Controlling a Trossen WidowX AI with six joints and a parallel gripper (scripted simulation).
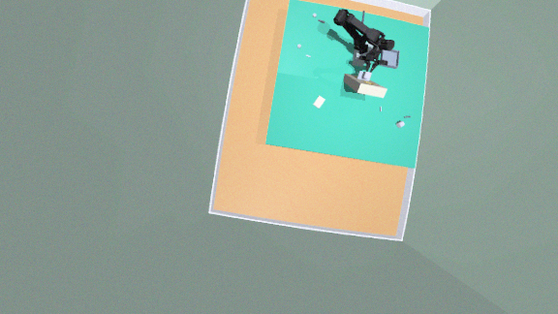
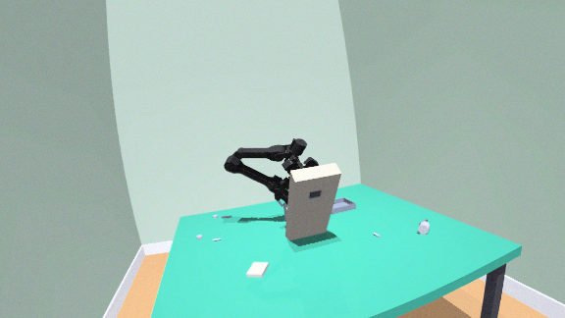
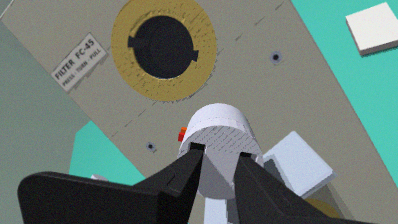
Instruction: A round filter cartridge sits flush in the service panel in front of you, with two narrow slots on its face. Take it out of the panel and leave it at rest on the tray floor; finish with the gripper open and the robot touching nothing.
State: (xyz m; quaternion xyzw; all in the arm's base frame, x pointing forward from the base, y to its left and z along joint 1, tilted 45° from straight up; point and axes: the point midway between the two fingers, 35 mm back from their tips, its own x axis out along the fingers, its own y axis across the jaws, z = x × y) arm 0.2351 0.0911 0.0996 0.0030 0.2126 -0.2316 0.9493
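My gripper tip is 1 cm short of the round grey filter cartridge and 1 cm above it. From my gripper tip the other things lie so: white flat block 28 cm to the right, 23 cm below, 17 cm ahead; then beige service panel 5 cm below, 5 cm ahead; then grey tray 30 cm behind, 29 cm to the left, 23 cm below.
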